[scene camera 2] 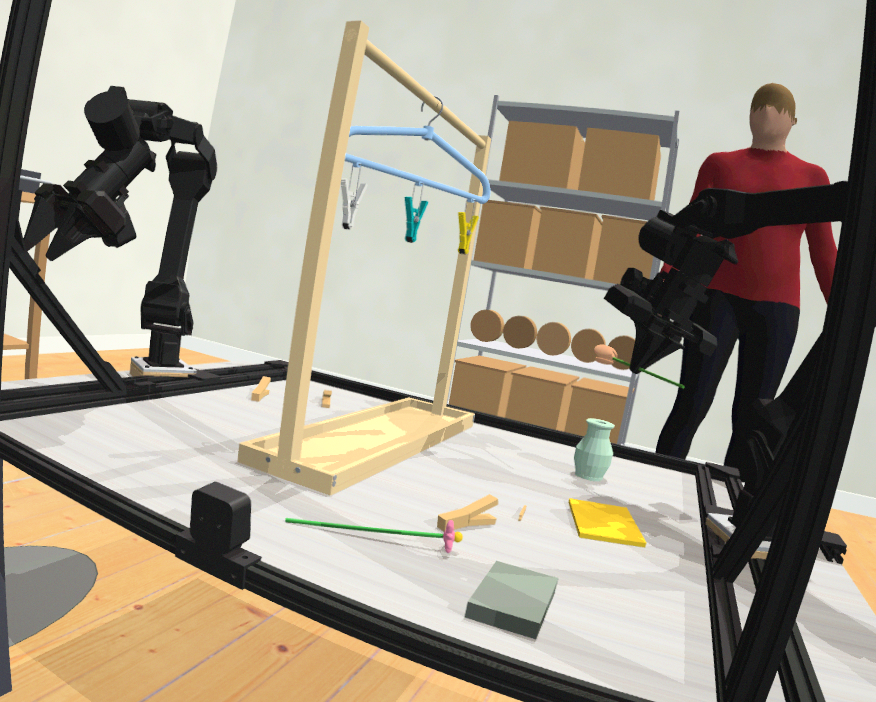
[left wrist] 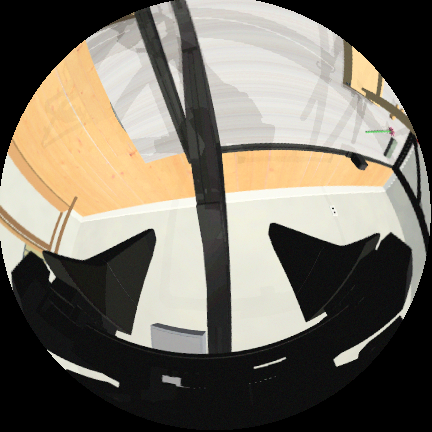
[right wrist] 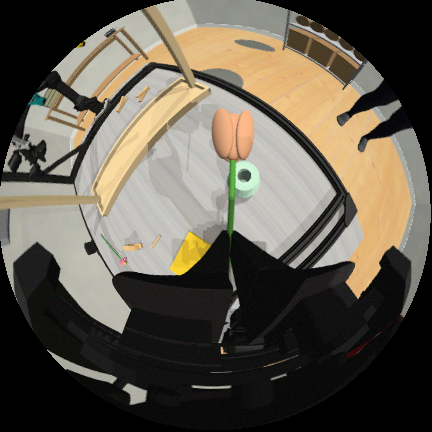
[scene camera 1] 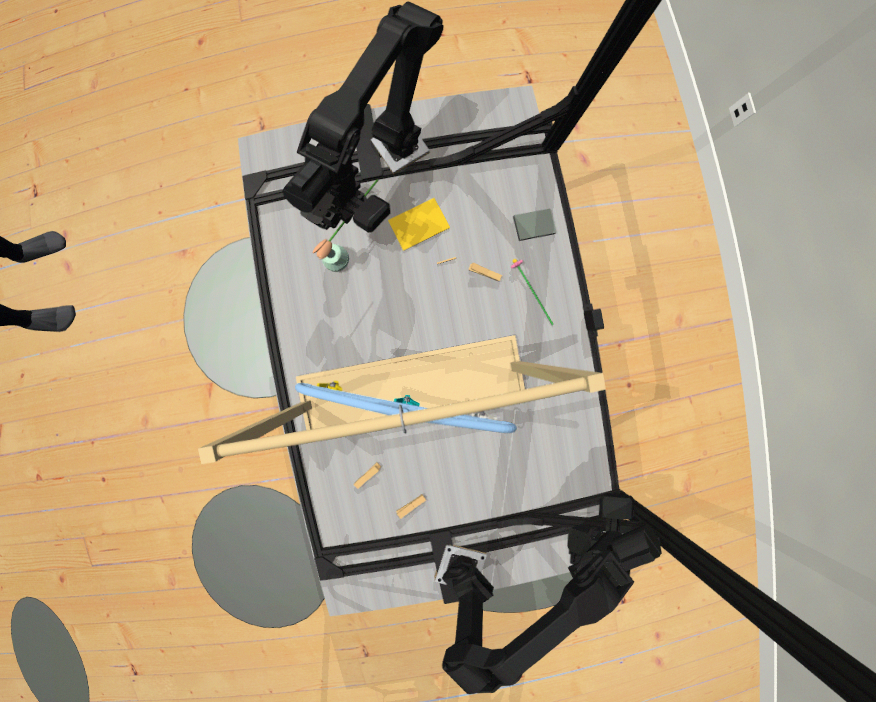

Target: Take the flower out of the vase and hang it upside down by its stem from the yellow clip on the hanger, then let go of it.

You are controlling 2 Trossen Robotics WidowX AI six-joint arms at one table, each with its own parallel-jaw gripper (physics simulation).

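Places are measured from the left arm's base along level axes (x ahead, y left, z up), in metres.
Where they show: left gripper, fingertip midpoint: (scene camera 2: 35, 253) (left wrist: 212, 231) (right wrist: 44, 167) (scene camera 1: 624, 530); right gripper, fingertip midpoint: (scene camera 2: 633, 372) (right wrist: 227, 235) (scene camera 1: 347, 221); left arm's base, link origin: (scene camera 2: 163, 363) (right wrist: 99, 108) (scene camera 1: 460, 568); right arm's base, link origin: (scene camera 1: 400, 144).
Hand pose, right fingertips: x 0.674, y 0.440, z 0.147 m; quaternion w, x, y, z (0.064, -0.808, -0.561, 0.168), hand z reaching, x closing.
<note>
Things, the pixels of their top centre, and the offset from my right fingertips. "spot": a spot on its surface instead.
- orange flower, top centre: (right wrist: 232, 255) (scene camera 2: 641, 354) (scene camera 1: 344, 214) dz +0.027, dx +0.006, dy +0.004 m
- mint vase, top centre: (right wrist: 243, 174) (scene camera 2: 600, 422) (scene camera 1: 330, 253) dz -0.091, dx -0.057, dy +0.034 m
- yellow clip, top centre: (scene camera 1: 323, 390) (scene camera 2: 472, 200) dz +0.220, dx -0.297, dy -0.088 m
- blue hanger, surface spot: (scene camera 1: 467, 421) (scene camera 2: 385, 127) spot: dz +0.281, dx -0.274, dy -0.297 m
- teal clip, top centre: (scene camera 2: 414, 216) dz +0.170, dx -0.286, dy -0.211 m
- yellow pad, top centre: (scene camera 2: 605, 519) (scene camera 1: 418, 223) (right wrist: 191, 261) dz -0.174, dx +0.076, dy -0.122 m
- grey-green block, top centre: (scene camera 2: 516, 589) (scene camera 1: 535, 223) dz -0.165, dx +0.154, dy -0.382 m
- pink flower, surface spot: (scene camera 2: 448, 536) (scene camera 1: 522, 261) spot: dz -0.158, dx +0.057, dy -0.375 m
My right gripper (scene camera 2: 637, 370) (right wrist: 227, 235) is shut on the green stem of the orange flower (scene camera 1: 322, 249) (scene camera 2: 605, 354) (right wrist: 233, 135). The flower is out of the vase and in the air, its head pointing away from the fingers and the stem's end sticking out behind them. The mint vase (scene camera 1: 336, 258) (scene camera 2: 593, 451) (right wrist: 254, 186) stands upright below. The yellow clip (scene camera 1: 330, 386) (scene camera 2: 467, 232) hangs from the blue hanger (scene camera 1: 467, 421) (scene camera 2: 387, 131), beside the teal clip (scene camera 2: 415, 217), well apart from the flower. My left gripper (scene camera 2: 38, 252) (left wrist: 212, 231) is open and empty, away from the stand.
The wooden stand (scene camera 2: 321, 219) carries the hanger on its top rod. A yellow pad (scene camera 1: 418, 223) (scene camera 2: 606, 522), a grey-green block (scene camera 1: 534, 224) (scene camera 2: 511, 595), a pink flower (scene camera 1: 516, 263) (scene camera 2: 448, 536) and several wooden pieces lie on the table. Black frame bars edge it.
</note>
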